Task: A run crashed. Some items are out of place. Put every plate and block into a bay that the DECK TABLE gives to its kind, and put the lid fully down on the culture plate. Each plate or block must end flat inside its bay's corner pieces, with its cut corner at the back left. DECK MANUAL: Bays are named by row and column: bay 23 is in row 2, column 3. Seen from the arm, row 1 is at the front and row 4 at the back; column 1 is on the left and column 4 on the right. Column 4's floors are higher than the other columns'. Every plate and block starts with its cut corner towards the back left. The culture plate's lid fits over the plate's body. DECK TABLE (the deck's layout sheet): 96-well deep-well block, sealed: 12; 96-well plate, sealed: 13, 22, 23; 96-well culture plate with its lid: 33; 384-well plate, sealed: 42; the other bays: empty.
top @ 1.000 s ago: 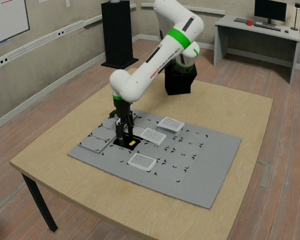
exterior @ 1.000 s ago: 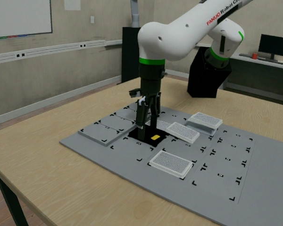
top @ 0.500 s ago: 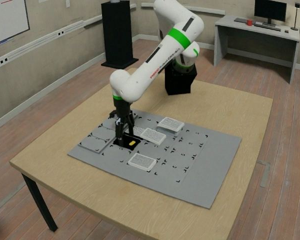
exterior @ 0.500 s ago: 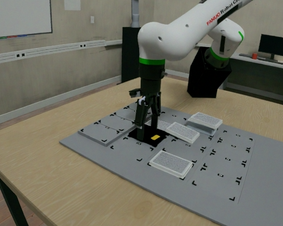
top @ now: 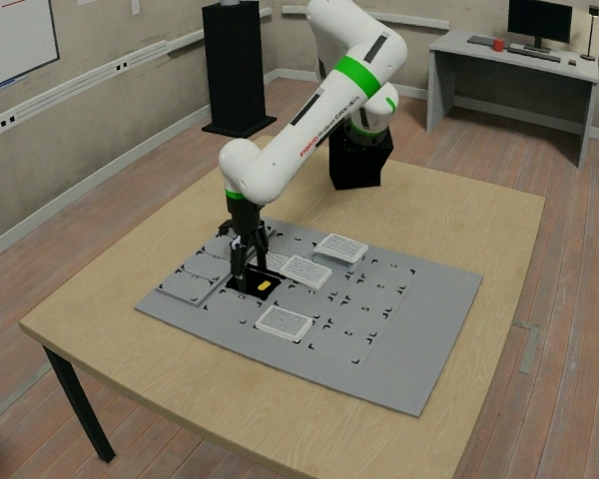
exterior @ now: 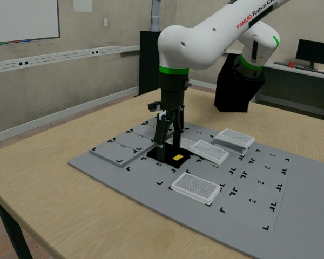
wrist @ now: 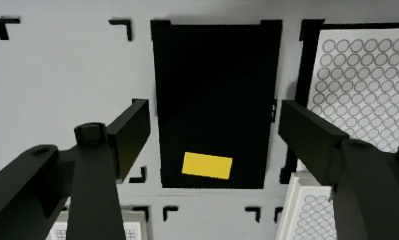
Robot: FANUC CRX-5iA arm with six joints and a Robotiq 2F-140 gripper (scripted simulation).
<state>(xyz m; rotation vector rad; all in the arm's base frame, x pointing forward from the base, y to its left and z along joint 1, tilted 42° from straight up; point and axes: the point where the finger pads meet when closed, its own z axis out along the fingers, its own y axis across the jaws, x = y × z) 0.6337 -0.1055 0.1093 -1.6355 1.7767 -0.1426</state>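
Now: hand 2 cm above the lid. From my hand the other things lie so: 384-well plate (10 cm ahead, 17 cm to the left, 3 cm below); bay label 43 (6 cm ahead, 4 cm below); 96-well plate (11 cm behind, 1 cm to the right, 3 cm below).
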